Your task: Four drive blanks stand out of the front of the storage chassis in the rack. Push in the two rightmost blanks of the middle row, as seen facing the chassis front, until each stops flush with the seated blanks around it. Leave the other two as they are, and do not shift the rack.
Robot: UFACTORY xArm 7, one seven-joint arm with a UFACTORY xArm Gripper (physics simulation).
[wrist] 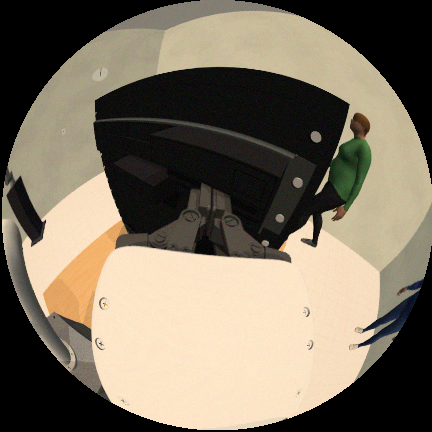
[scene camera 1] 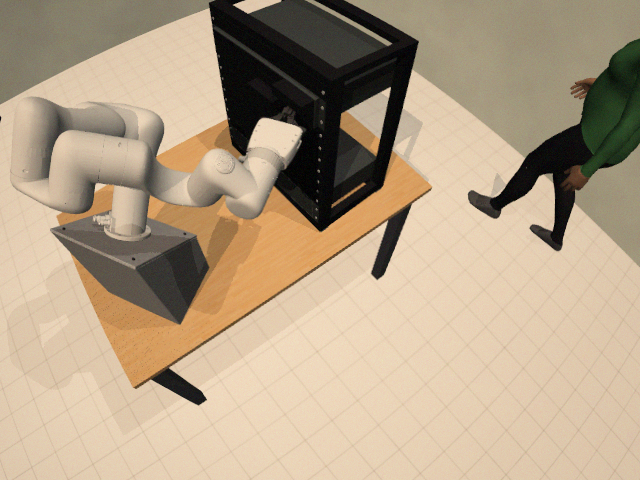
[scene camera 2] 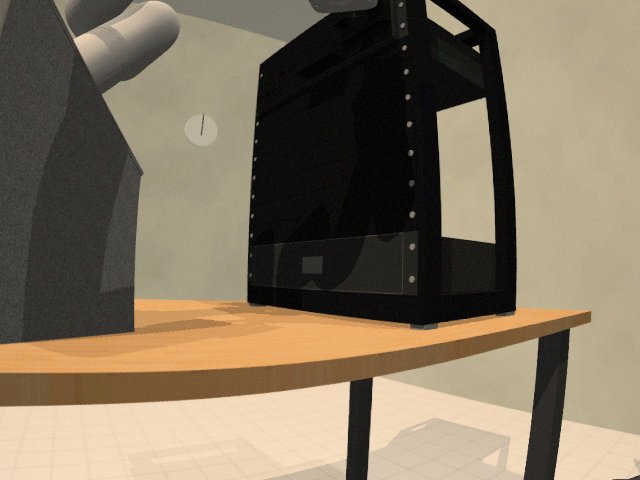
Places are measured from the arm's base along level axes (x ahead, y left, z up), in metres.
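Pixels of known places: gripper, fingertip midpoint: (wrist: 208, 189) (scene camera 1: 292, 107) (scene camera 2: 360, 23); arm's base, origin of the base link: (scene camera 1: 127, 231) (scene camera 2: 32, 103).
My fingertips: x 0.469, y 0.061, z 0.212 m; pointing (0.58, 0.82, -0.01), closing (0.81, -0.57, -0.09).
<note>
For each thing: its top centre in the pictures, then the offset to it from my fingertips. "spot": a spot on its surface instead. Level surfaces: height alone.
- storage chassis, surface spot: (wrist: 286, 192) spot: 0.055 m ahead, 0.043 m right, 0.009 m up
- blank, middle of its top: (wrist: 161, 154) (scene camera 2: 338, 61) (scene camera 1: 278, 82) 0.001 m back, 0.121 m left, 0.013 m down
- broader lit surface, surface spot: (wrist: 220, 143) spot: 0.002 m ahead, 0.005 m right, 0.044 m up
- wooden table, its level: 0.491 m down
The rack (scene camera 1: 330, 155) (scene camera 2: 423, 206) (wrist: 225, 95) stands upright on the table. The storage chassis (wrist: 286, 192) is in its upper part, with a pale top edge and a right ear with screws. In the wrist view a blank (wrist: 142, 170) stands out left of the fingers, its top face lit. A broader lit surface (wrist: 220, 143) runs along the chassis top; whether it is one blank or several is unclear. My gripper (scene camera 1: 287, 112) (wrist: 208, 189) is shut and empty, its tips at the chassis front, right of that blank. Contact and the surface behind the tips are hidden.
The wooden table (scene camera 1: 268, 253) (scene camera 2: 258, 356) carries the arm's grey pedestal (scene camera 1: 170, 284) (scene camera 2: 62, 206). A lower unit (scene camera 2: 361, 263) with a small label fills the rack bottom. A person in green (scene camera 1: 610, 103) (wrist: 352, 155) walks beyond the table.
</note>
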